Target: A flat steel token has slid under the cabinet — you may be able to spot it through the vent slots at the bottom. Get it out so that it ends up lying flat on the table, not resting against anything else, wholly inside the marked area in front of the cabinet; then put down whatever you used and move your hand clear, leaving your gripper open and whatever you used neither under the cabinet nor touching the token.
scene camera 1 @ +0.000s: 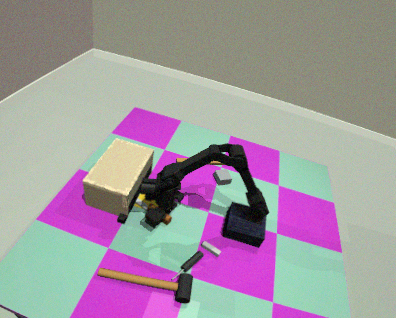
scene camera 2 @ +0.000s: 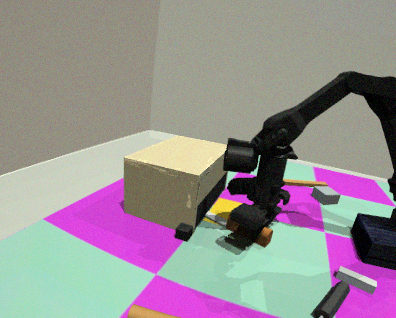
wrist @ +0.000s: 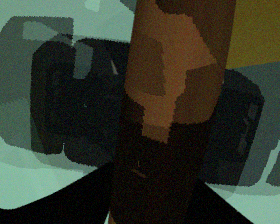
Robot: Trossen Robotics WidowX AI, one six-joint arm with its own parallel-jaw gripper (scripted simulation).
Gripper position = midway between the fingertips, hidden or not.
Note:
In view: my gripper (scene camera 2: 256, 236).
My gripper is seen too in the wrist view (wrist: 150, 177).

